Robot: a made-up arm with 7 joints.
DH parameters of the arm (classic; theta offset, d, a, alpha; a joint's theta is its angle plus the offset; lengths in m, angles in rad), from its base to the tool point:
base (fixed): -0.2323 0 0.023 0
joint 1: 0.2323 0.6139 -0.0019 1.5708
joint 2: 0 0.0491 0.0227 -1.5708
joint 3: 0 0.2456 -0.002 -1.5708
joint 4: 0 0.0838 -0.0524 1.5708
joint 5: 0 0.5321 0.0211 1.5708
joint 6: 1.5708 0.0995 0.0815 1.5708
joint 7: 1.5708 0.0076 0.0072 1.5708
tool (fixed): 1.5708 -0.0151 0 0
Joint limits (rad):
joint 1: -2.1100..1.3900
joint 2: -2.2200..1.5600
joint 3: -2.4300..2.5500
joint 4: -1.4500..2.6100
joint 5: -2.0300..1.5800
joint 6: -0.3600..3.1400
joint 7: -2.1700..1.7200
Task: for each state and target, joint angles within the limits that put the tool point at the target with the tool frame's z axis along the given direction. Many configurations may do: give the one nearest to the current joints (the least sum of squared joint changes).
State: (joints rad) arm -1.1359 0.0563 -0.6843 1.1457 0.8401 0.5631 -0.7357
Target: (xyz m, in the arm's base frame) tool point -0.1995 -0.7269 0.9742 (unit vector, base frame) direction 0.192 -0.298 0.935
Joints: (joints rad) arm -1.5197 -0.6497 -0.7122 0.5871 1.3442 0.4193 -0.8880
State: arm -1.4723 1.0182 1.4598 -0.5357 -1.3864 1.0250 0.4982
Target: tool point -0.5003 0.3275 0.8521 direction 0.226 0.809 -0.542
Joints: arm -1.5389 0.1223 1.1417 -1.2259 -1.4501 1.5995 0.3554
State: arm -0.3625 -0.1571 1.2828 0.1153 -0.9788 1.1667 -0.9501
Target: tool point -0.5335 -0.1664 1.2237 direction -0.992 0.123 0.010
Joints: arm -0.3427 0.5391 1.2837 -0.2831 -0.7868 0.8668 -0.3246
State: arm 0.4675 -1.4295 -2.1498 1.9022 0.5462 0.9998 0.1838
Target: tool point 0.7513 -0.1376 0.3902 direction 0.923 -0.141 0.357
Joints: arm 0.6731 -1.7760 -1.3777 1.0785 0.6310 0.5958 0.3714
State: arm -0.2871 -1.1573 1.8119 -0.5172 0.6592 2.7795 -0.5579
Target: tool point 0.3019 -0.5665 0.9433 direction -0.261 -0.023 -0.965
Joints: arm -0.2149 -0.7636 1.5922 -1.0155 0.7920 1.9747 -0.2206
